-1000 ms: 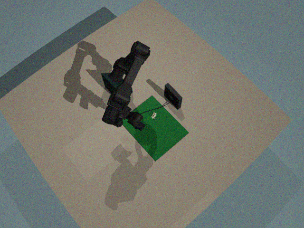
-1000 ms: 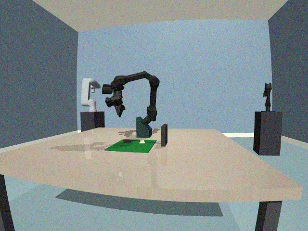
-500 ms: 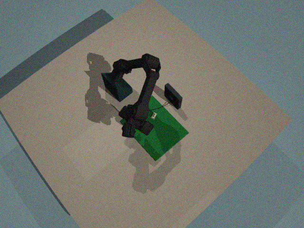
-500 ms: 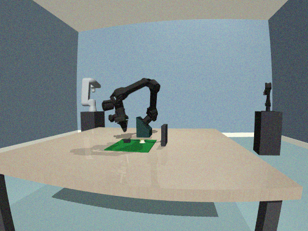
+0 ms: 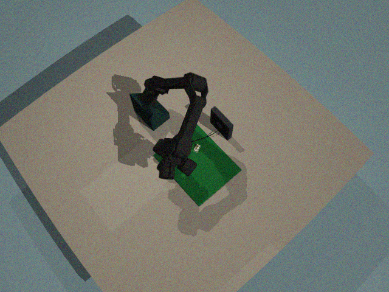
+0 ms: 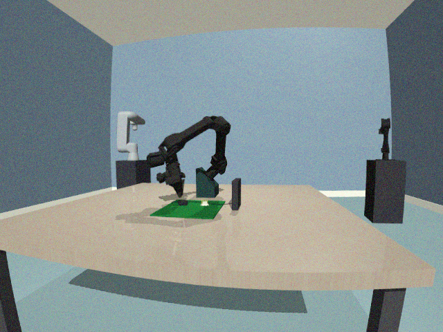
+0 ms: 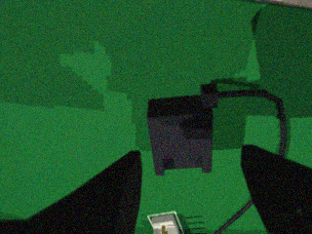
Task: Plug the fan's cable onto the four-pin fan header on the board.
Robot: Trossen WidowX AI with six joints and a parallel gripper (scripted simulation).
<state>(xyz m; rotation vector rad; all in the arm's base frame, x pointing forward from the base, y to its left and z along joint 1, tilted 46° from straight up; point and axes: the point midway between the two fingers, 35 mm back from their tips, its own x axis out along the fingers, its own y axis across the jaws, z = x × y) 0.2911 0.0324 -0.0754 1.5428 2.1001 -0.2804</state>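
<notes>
The dark fan plug lies 30 mm below my gripper tip and 10 mm to the left of it. Also, from my gripper tip: green board: 70 mm to the left, 50 mm below, 40 mm ahead; black fan: 240 mm to the left, 40 mm behind, 20 mm above; white four-pin fan header: 110 mm to the left, 40 mm below, 20 mm behind.
</notes>
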